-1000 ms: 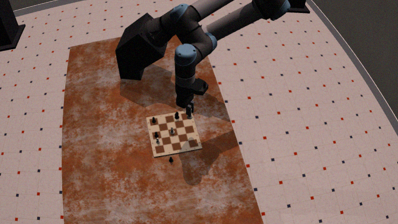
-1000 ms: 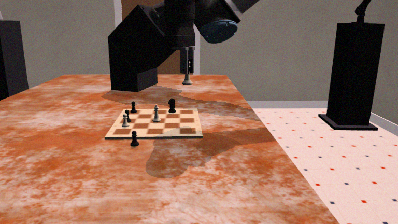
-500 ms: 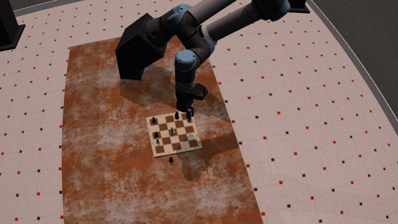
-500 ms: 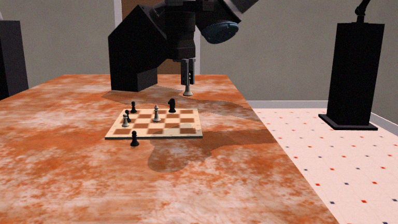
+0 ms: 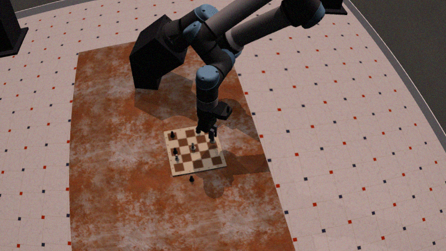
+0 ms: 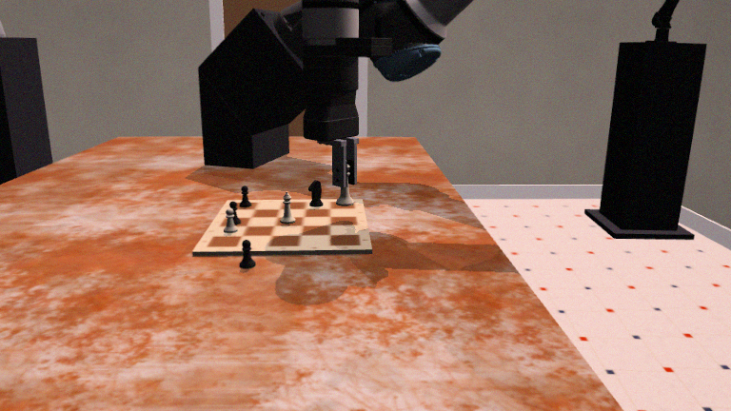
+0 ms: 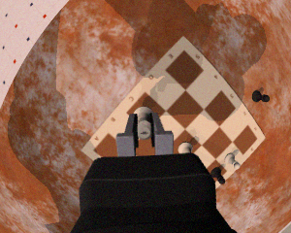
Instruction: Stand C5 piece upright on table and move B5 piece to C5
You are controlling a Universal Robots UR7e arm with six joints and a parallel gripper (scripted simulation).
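My hand is 8 cm to the left of the white bishop, 5 cm above it and 1 cm short of it. The rest, counted from my hand: black knight (7 cm behind, 5 cm to the right, 5 cm below); then chessboard (8 cm to the right, 7 cm below, 1 cm ahead); then white queen (1 cm below).
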